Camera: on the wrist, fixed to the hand. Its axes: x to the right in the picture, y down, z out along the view.
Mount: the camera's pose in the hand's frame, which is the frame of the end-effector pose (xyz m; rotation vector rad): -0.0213 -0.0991 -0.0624 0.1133 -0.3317 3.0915
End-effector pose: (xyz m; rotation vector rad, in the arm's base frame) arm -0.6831 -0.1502 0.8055 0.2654 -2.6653 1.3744
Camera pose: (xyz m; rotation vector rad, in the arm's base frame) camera -0.6388 -0.1537 0.9159 1.9547 0.2159 -0.2244
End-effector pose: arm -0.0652 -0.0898 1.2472 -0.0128 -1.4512 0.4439
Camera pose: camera 0.0216 -0.1712 1.2456 1.6421 0.2012 -2.0288
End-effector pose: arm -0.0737 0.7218 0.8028 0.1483 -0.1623 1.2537
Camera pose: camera 0.0167 0.6842 0.7351 -0.0408 0.3141 -1.8776
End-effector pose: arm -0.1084 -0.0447 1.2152 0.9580 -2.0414 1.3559
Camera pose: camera -0.0160 -0.0062 1.2796 1.5823 0.8636 -0.5789
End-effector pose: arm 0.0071 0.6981 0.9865 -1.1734 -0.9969 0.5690
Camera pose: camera 0.0395 0.6183 1.0686 1.0713 -1.2113 -2.0294
